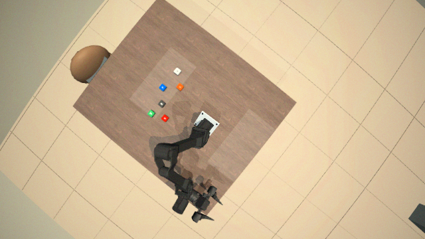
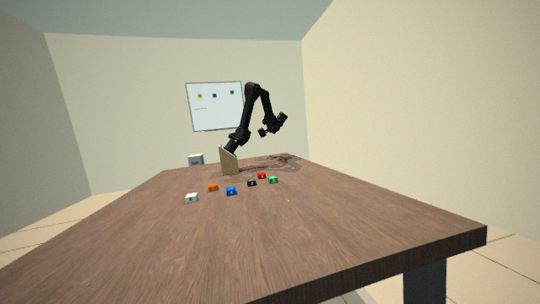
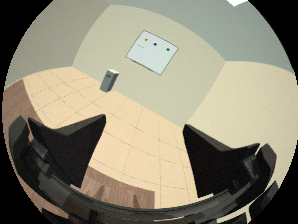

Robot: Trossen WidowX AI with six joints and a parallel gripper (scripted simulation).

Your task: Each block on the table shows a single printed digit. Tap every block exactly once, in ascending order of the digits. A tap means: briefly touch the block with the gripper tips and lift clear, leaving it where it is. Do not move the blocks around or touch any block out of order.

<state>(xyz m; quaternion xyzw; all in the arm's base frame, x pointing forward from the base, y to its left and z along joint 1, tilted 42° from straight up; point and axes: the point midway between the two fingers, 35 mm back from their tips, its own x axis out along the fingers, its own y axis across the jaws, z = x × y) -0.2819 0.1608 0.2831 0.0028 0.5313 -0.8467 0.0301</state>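
Right now the white block is 660 mm ahead of my gripper tip, 450 mm to the right of it and 200 mm below it. The rest, counted from my gripper tip: green block (620 mm ahead, 150 mm to the right, 200 mm below); black block (610 mm ahead, 230 mm to the right, 200 mm below); red block (540 mm ahead, 180 mm to the right, 200 mm below).
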